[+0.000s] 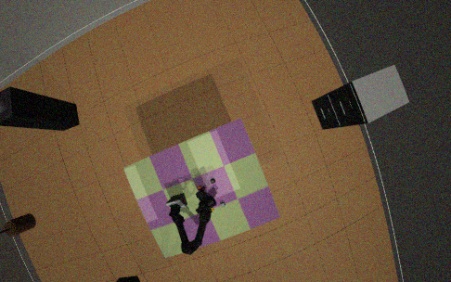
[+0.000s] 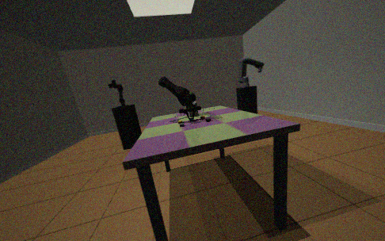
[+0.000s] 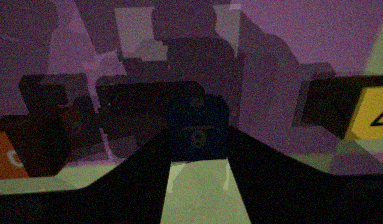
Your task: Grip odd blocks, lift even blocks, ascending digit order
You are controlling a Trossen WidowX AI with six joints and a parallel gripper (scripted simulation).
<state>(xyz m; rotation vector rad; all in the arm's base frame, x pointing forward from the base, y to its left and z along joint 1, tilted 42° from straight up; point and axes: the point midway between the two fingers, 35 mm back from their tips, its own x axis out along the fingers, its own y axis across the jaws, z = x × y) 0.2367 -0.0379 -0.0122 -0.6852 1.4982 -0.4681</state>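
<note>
My gripper tip is 10 cm to the left of the yellow block and 2 cm short of it. From my gripper tip the other things lie so: grey block (13 cm ahead, 8 cm to the right); then blue block (right at my gripper tip); then orange block (10 cm to the left, 2 cm behind).
</note>
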